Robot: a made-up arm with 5 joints.
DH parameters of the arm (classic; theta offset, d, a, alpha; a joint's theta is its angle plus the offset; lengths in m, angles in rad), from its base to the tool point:
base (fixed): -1.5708 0.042 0 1.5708
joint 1: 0 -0.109 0.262 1.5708
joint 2: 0 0.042 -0.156 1.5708
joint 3: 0 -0.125 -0.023 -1.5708
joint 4: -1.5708 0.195 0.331 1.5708
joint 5: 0 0.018 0.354 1.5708
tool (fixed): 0 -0.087 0 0
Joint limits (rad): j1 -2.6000..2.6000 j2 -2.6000..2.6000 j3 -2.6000..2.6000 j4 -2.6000..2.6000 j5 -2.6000..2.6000
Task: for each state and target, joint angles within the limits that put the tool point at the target. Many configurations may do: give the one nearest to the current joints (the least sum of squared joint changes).
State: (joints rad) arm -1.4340 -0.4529 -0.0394 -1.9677 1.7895
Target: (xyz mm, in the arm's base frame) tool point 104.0 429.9 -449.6
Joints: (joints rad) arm -1.5220 -0.9593 -0.8193 -1.8783 2.0069
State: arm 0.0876 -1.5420 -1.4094 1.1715 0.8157
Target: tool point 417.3 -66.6 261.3
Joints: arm -0.3854 -1.9636 -1.5937 0.8544 1.1736
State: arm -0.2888 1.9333 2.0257 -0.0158 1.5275
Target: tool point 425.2 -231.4 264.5
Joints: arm -0.3818 1.5190 2.5688 -0.0377 2.3951
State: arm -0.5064 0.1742 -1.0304 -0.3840 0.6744
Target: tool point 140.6 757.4 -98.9
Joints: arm -1.2946 -0.0298 -0.7187 -1.2648 0.4595
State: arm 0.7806 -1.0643 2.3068 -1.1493 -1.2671
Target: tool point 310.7 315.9 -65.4
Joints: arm 1.4930 -1.0848 2.1245 -0.5292 -0.6343
